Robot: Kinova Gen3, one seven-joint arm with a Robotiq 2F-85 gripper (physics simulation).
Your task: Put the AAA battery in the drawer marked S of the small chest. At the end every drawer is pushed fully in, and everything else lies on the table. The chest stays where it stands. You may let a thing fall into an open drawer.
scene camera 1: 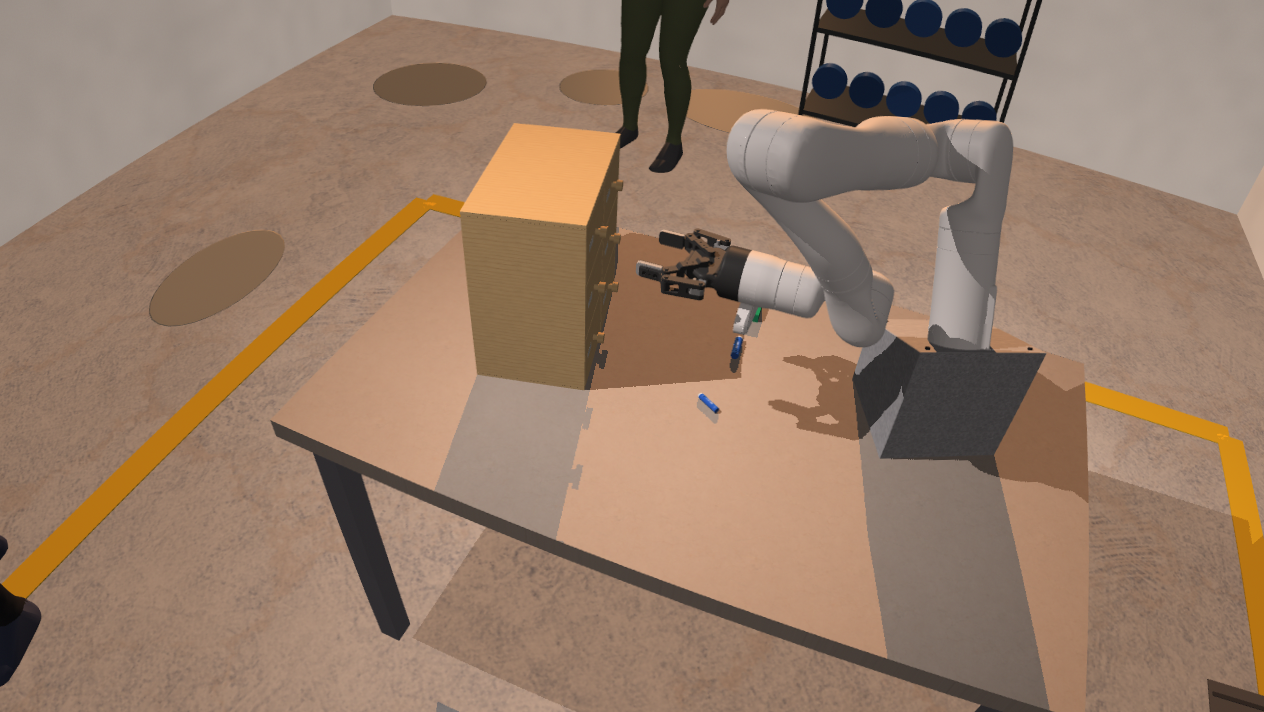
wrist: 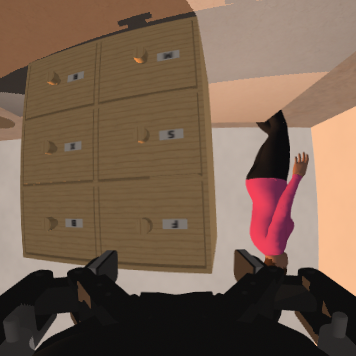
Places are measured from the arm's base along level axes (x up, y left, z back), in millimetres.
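Where they show: gripper, fingertip midpoint: (scene camera 1: 648, 251) (wrist: 175, 263); arm's base at its link origin: (scene camera 1: 957, 342).
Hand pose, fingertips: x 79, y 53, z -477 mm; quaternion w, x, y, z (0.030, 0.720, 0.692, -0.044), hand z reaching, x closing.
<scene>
Things, the pixels of their top centre, and the offset from my fingertips. Level surfaces: height alone.
- small wooden chest at its top centre: (scene camera 1: 546, 168) (wrist: 130, 247) dy -102, dx +44, dz -197 mm
- table at its surface level: dx -283 mm
- drawer marked S at its top centre: (wrist: 164, 178) dy -32, dx -73, dz -176 mm
- small blue battery-like cylinder at its top centre: (scene camera 1: 708, 400) dy -4, dx -272, dz +119 mm
- second small blue item at its top centre: (scene camera 1: 737, 344) dy -154, dx -268, dz +139 mm
- green item at its top centre: (scene camera 1: 754, 306) dy -267, dx -265, dz +149 mm
The small wooden chest (scene camera 1: 530, 296) (wrist: 212, 200) stands upright on the table (scene camera 1: 707, 495). The wrist view shows its front upside down, with several drawers that look shut. The drawer marked S (wrist: 120, 150) is in the middle row, beside the drawer marked X. A small blue battery-like cylinder (scene camera 1: 708, 403) lies on the table in the light. A second small blue item (scene camera 1: 737, 346) lies nearer the arm, at the shadow's edge; which is the AAA battery I cannot tell. My gripper (scene camera 1: 661, 252) (wrist: 175, 263) is open and empty, above the table, pointing at the chest's front, apart from it.
A white item (scene camera 1: 742, 319) and a green item (scene camera 1: 758, 313) lie behind the second blue item, partly hidden by the arm. The robot base (scene camera 1: 959, 406) stands at the table's right. A person (scene camera 1: 654, 79) (wrist: 270, 200) stands beyond the table. A rack (scene camera 1: 919, 48) stands at the back.
</scene>
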